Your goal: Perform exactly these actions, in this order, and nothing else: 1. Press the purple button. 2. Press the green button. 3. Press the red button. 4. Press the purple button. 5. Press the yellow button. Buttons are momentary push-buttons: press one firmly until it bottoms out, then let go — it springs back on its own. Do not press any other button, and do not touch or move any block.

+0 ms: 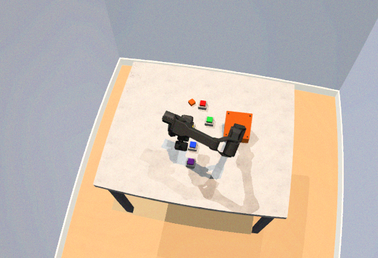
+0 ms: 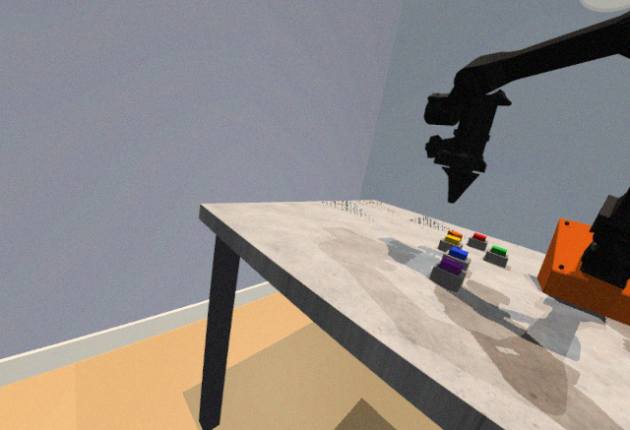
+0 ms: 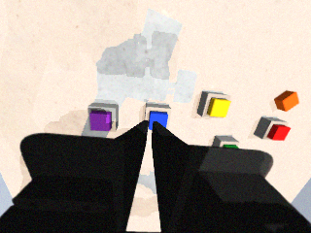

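Now: gripper tip 10 cm above the purple button, 7 cm to the right of it and 5 cm past it. From my gripper tip the other things lie so: green button 20 cm to the right, 10 cm below, 9 cm behind; then yellow button 14 cm to the right, 10 cm below, 1 cm ahead; then blue button 10 cm below, 4 cm behind, 3 cm to the right.
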